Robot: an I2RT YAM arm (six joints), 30 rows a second.
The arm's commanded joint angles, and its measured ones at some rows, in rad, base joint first. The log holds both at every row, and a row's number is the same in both.
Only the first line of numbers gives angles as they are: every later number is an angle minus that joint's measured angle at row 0.
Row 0, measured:
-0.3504 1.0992 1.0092 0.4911 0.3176 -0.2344
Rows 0 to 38, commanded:
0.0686 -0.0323 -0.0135 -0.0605 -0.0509 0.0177
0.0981 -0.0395 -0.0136 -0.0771 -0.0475 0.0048
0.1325 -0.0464 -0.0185 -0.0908 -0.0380 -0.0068
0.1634 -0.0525 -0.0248 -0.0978 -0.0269 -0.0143
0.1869 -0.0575 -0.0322 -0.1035 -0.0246 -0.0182
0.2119 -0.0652 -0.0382 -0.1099 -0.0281 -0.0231
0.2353 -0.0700 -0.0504 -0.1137 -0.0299 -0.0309
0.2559 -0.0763 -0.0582 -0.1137 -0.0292 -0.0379
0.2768 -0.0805 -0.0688 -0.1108 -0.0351 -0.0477
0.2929 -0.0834 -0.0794 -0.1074 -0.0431 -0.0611
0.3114 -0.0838 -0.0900 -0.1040 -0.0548 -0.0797
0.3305 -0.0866 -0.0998 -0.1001 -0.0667 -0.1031
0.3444 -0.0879 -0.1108 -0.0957 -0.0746 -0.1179
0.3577 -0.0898 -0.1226 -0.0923 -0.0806 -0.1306
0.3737 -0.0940 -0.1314 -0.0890 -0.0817 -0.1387
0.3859 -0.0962 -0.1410 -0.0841 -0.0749 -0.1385
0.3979 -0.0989 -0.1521 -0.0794 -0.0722 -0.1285
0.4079 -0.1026 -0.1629 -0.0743 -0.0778 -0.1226
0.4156 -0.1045 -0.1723 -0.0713 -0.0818 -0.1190
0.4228 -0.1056 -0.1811 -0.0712 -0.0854 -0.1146
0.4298 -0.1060 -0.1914 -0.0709 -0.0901 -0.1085
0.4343 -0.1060 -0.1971 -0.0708 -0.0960 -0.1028
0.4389 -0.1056 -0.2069 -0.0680 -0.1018 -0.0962
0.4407 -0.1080 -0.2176 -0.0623 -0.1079 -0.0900
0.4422 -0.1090 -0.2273 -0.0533 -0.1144 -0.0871
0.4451 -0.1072 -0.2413 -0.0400 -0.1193 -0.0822
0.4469 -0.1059 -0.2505 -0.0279 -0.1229 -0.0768
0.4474 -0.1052 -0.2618 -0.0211 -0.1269 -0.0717
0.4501 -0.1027 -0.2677 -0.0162 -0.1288 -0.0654
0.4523 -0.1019 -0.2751 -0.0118 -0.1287 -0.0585
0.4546 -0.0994 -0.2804 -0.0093 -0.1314 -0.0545
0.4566 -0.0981 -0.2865 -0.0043 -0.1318 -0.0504
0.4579 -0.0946 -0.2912 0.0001 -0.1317 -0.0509
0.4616 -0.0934 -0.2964 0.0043 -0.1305 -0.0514
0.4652 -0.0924 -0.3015 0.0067 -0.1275 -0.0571
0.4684 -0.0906 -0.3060 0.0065 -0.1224 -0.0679
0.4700 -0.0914 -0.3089 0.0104 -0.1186 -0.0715
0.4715 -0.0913 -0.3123 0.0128 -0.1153 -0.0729
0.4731 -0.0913 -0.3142 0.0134 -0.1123 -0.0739
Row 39, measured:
0.4688 -0.0915 -0.3090 -0.0419 -0.1122 -0.0721
